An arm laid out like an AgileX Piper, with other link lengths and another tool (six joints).
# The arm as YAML. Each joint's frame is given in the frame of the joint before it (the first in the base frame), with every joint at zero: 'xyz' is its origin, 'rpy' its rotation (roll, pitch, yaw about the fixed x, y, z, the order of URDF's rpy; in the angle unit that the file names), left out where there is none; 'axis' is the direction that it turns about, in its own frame. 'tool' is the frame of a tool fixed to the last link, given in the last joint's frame.
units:
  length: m
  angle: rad
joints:
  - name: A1
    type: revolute
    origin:
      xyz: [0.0, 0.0, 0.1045]
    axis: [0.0, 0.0, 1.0]
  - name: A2
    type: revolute
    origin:
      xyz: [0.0, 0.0, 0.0]
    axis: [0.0, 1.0, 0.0]
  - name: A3
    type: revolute
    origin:
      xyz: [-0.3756, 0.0, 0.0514]
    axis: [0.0, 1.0, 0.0]
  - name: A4
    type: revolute
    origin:
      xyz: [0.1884, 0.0, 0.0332]
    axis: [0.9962, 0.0, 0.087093]
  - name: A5
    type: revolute
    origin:
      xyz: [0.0, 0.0, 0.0]
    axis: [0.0, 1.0, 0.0]
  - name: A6
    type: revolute
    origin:
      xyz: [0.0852, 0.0, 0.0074]
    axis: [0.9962, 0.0, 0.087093]
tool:
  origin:
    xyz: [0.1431, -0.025, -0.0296]
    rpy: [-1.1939, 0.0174, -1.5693]
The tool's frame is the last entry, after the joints.
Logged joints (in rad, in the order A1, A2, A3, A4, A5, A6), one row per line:
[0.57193, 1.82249, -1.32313, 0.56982, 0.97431, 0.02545]
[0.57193, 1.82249, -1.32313, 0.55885, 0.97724, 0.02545]
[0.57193, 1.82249, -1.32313, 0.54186, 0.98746, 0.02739]
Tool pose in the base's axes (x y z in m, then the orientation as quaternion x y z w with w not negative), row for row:
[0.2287, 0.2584, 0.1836, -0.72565, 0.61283, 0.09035, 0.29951]
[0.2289, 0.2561, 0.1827, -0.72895, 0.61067, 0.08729, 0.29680]
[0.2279, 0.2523, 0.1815, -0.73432, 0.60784, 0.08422, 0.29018]
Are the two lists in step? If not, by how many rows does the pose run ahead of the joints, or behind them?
They are in step.
